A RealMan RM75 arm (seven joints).
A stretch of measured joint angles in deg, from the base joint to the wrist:
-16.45, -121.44, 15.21, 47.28, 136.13, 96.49, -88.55
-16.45, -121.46, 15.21, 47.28, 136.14, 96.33, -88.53
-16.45, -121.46, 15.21, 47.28, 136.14, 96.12, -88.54
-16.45, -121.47, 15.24, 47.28, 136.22, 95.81, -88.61
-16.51, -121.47, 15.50, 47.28, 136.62, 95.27, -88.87
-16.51, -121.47, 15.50, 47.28, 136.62, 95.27, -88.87
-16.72, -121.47, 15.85, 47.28, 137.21, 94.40, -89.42
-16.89, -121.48, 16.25, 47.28, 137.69, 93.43, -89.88
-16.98, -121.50, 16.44, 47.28, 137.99, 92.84, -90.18
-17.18, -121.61, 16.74, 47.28, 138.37, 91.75, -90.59
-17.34, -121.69, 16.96, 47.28, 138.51, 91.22, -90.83
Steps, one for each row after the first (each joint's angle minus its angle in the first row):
0.00, -0.02, 0.00, 0.00, 0.01, -0.16, 0.02
0.00, -0.02, 0.00, 0.00, 0.01, -0.37, 0.01
0.00, -0.03, 0.03, 0.00, 0.09, -0.68, -0.06
-0.06, -0.03, 0.29, 0.00, 0.49, -1.22, -0.32
-0.06, -0.03, 0.29, 0.00, 0.49, -1.22, -0.32
-0.27, -0.03, 0.64, 0.00, 1.08, -2.09, -0.87
-0.44, -0.04, 1.04, 0.00, 1.56, -3.06, -1.33
-0.53, -0.06, 1.23, 0.00, 1.86, -3.65, -1.63
-0.73, -0.17, 1.53, 0.00, 2.24, -4.74, -2.04
-0.89, -0.25, 1.75, 0.00, 2.38, -5.27, -2.28

